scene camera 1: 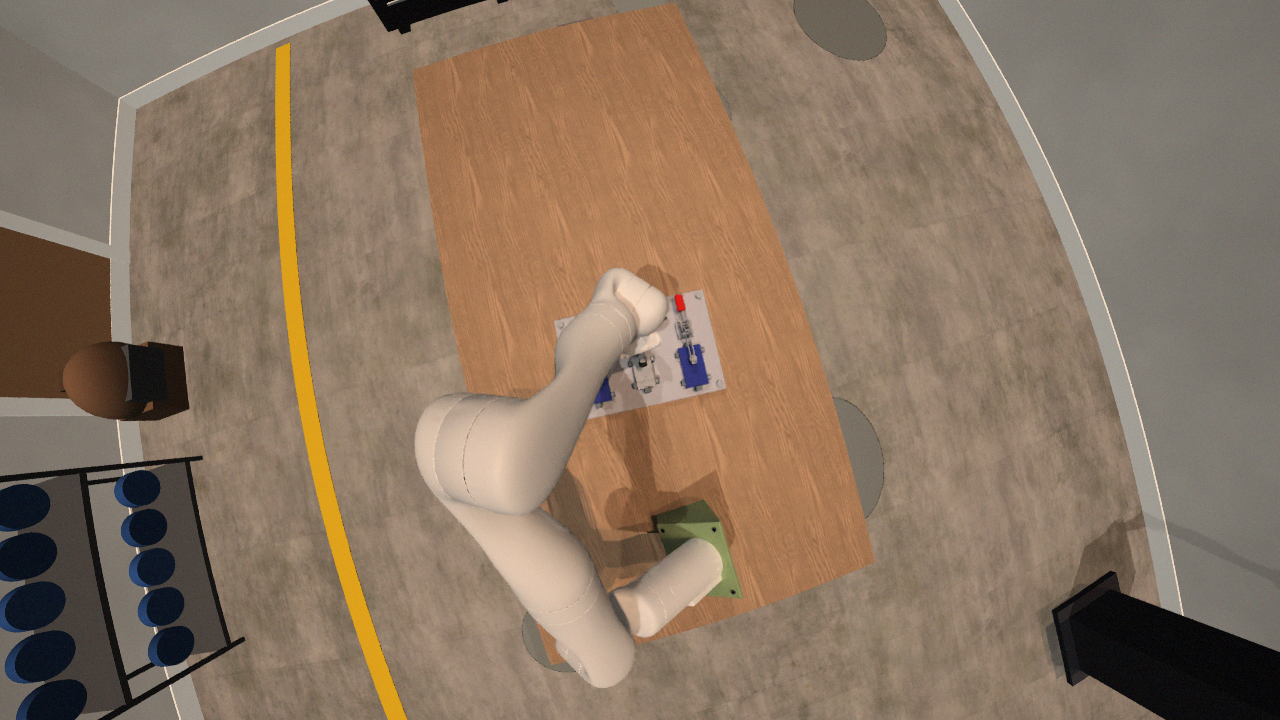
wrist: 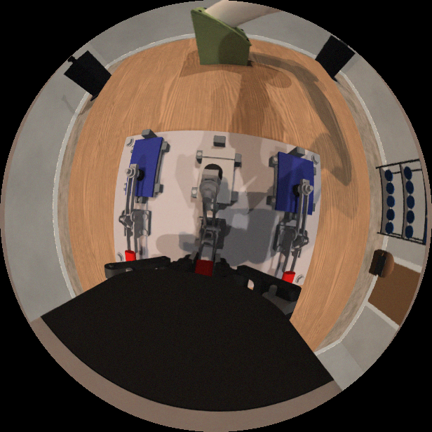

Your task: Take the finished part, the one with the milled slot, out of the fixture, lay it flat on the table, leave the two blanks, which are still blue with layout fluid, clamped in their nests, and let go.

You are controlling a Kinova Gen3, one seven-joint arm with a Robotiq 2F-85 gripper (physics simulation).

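Frame: origin at the arm's base, x left, y back, z up, level; centimetres.
Seen in the pictures: arm's base at its link origin: (scene camera 1: 702, 559).
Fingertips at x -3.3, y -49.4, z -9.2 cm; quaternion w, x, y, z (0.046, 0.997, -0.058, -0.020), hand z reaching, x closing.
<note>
Pixels of each thing's top centre, then the offset from my fingertips to it. "*": a spot on its surface instead. Level surfaces: height alone.
- finished part at its top centre: (scene camera 1: 643, 372) dx +1.4, dy +10.3, dz -0.8 cm
- fixture plate at a spot on its surface: (scene camera 1: 711, 333) * dx -16.1, dy +7.0, dz -3.4 cm
- wooden table at its surface level: dz -4.9 cm
The finished part (scene camera 1: 646, 381) (wrist: 226, 172), pale with a slot line across it, lies in the middle nest of the fixture plate (scene camera 1: 711, 333) (wrist: 175, 150). The middle clamp's arm (wrist: 209, 190) stands tilted up over it. My gripper (wrist: 205, 259) is shut on that clamp's red handle (wrist: 204, 268); the robot arm hides the gripper in the scene view. One blue blank (scene camera 1: 691, 370) (wrist: 147, 161) and the other blue blank (scene camera 1: 604, 391) (wrist: 293, 172) sit in the outer nests under lowered clamps. The fingertips are partly hidden in the wrist view.
The fixture lies on the wooden table (scene camera 1: 572, 179) (wrist: 165, 100). The outer clamps' red handles (wrist: 130, 256) (wrist: 288, 277) stand on either side of my gripper. The green robot mount (scene camera 1: 702, 528) (wrist: 222, 45) stands at one table end.
</note>
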